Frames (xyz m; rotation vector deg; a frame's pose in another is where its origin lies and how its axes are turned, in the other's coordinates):
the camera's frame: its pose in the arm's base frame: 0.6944 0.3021 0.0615 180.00 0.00 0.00
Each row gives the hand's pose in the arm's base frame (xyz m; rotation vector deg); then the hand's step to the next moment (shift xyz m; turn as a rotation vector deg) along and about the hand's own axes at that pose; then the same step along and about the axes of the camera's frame.
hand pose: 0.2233 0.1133 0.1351 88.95 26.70 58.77
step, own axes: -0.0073 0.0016 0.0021 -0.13 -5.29 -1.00
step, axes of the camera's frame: -0.0026 0.0072 0.0010 0.39 -1.87 5.04
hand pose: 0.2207 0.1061 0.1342 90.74 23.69 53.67
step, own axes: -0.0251 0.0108 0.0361 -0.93 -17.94 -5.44
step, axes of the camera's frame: 0.0093 0.0442 -0.0022 -0.53 -7.33 17.27
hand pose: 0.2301 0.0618 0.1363 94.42 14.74 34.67
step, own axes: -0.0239 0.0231 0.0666 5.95 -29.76 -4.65
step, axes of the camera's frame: 0.0109 0.0726 -0.0125 7.66 -12.17 27.13
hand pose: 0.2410 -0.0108 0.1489 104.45 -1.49 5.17
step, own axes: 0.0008 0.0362 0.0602 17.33 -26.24 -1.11
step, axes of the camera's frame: 0.0013 0.0673 -0.0200 18.94 -8.20 23.75
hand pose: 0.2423 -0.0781 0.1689 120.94 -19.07 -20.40
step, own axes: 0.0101 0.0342 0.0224 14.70 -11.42 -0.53
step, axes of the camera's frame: -0.0025 0.0388 -0.0161 14.85 -0.96 11.19
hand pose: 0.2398 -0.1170 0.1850 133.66 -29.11 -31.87
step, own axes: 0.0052 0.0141 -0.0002 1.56 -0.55 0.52
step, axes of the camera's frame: 0.0015 0.0123 -0.0086 1.14 0.66 1.12
